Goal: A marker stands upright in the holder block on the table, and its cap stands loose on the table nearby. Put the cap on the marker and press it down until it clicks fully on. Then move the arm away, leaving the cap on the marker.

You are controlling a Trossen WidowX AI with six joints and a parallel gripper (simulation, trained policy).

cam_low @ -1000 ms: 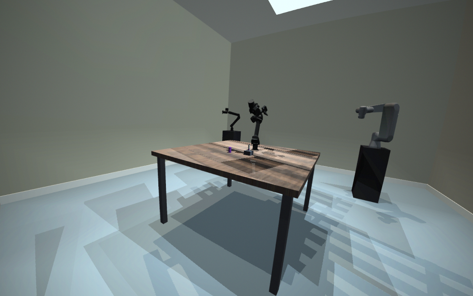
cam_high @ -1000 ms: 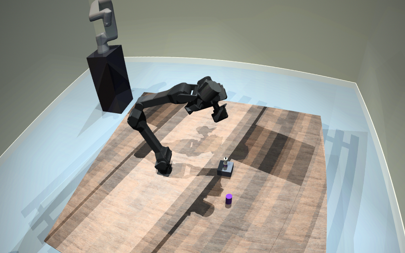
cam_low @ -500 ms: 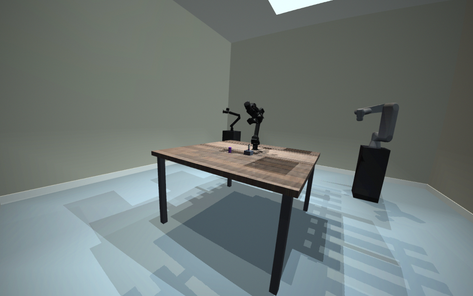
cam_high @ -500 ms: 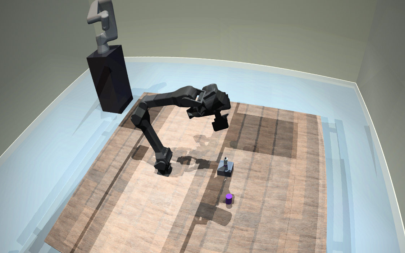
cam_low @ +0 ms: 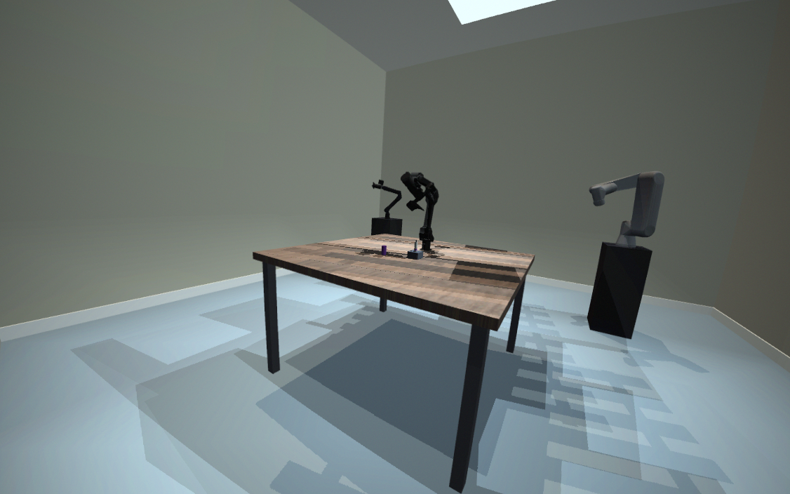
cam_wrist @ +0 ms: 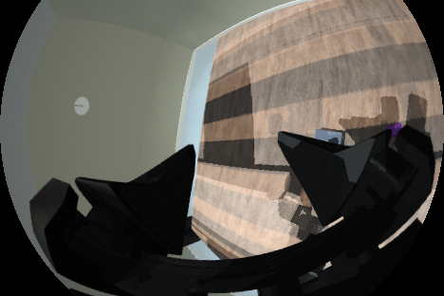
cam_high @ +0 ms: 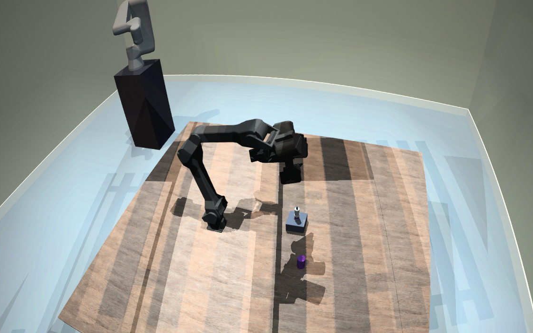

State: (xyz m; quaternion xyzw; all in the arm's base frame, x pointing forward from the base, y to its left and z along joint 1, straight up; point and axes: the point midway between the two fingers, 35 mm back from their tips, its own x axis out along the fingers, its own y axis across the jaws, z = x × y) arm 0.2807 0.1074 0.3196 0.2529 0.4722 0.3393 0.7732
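My gripper tip is now 60 mm short of the purple cap, 240 mm to the left of it and 270 mm above it. Round my gripper tip: grey holder block (60 mm to the right, 280 mm below).
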